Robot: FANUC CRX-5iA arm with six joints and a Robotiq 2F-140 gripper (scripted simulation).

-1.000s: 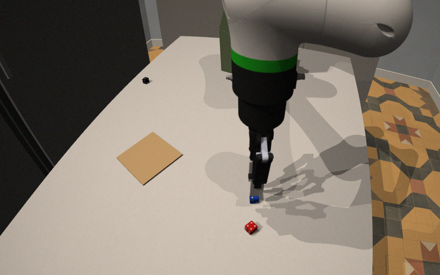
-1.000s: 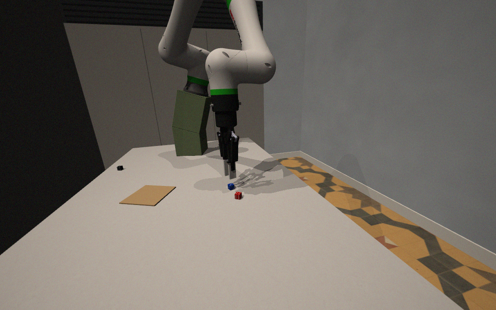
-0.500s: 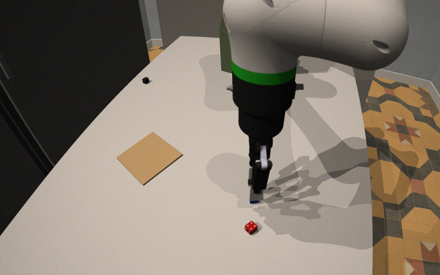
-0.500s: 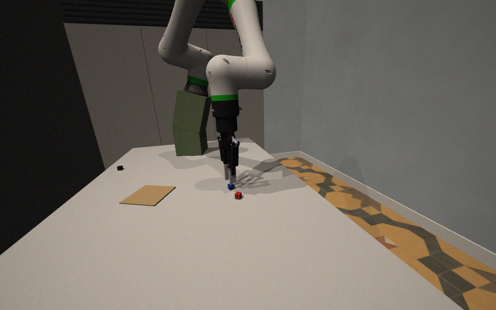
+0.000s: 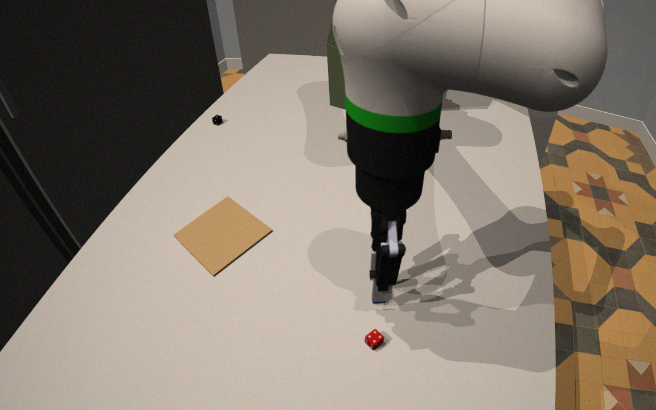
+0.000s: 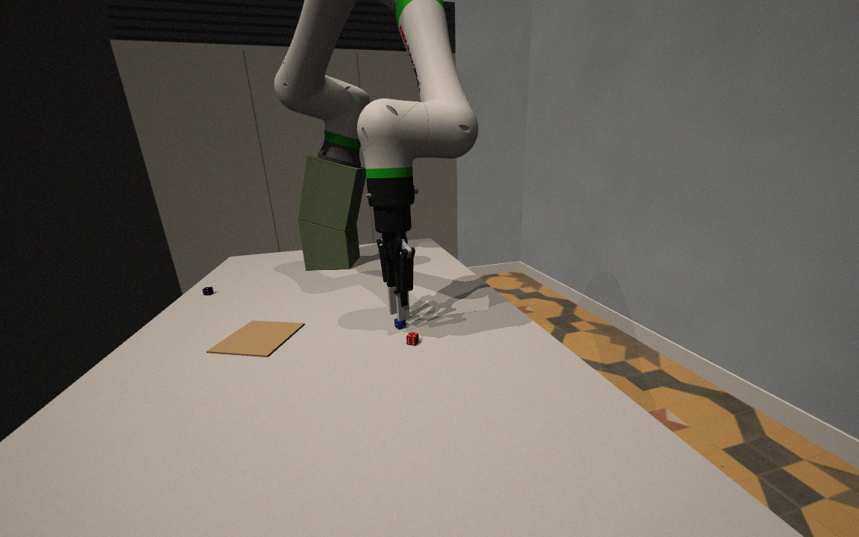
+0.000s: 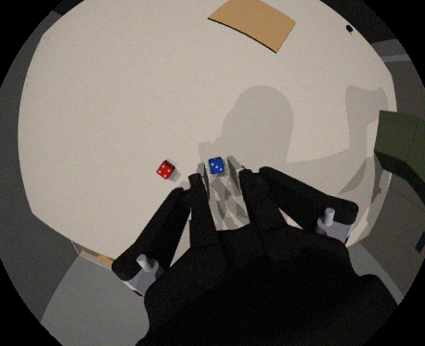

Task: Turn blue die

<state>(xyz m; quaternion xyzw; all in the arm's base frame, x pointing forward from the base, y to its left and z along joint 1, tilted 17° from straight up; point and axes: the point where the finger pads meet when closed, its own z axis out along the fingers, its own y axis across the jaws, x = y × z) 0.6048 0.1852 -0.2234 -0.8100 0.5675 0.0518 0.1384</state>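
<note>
Right now the blue die is 5 cm below my hand. The rest, counted from my hand: mat (31 cm to the right, 6 cm below, 4 cm behind); then red die (8 cm ahead, 5 cm below, 2 cm to the left); then black die (54 cm to the right, 38 cm behind, 5 cm below).
</note>
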